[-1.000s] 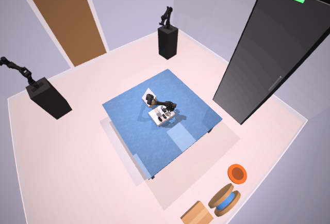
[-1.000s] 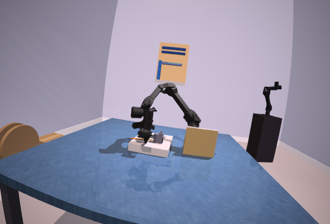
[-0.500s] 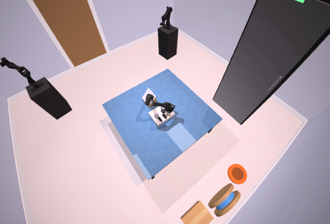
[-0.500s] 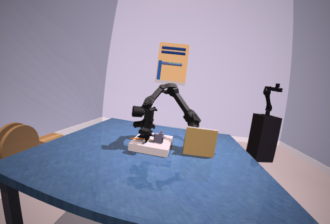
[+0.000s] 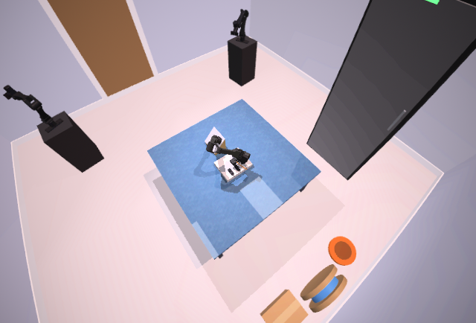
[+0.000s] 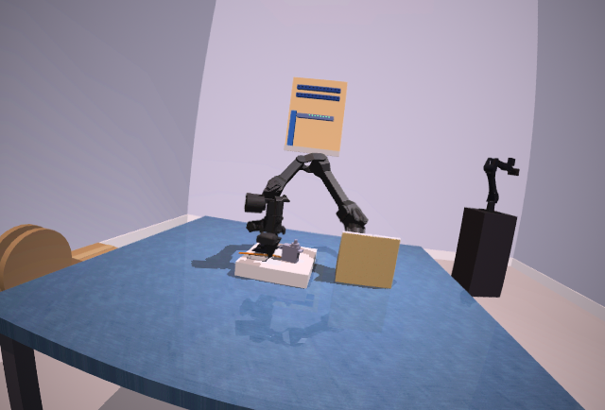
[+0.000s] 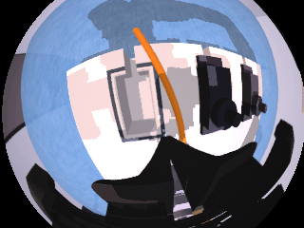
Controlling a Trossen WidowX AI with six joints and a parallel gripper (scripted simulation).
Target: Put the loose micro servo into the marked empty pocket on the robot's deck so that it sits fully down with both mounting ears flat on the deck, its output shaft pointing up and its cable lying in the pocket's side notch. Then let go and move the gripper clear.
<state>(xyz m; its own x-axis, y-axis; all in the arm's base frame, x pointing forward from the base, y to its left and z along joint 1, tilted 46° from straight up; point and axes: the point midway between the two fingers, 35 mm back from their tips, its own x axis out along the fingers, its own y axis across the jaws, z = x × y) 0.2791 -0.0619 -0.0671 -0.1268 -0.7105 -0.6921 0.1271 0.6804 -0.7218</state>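
Right now the white robot deck is 8 cm behind my gripper tip, 4 cm to the right of it and 3 cm below it.
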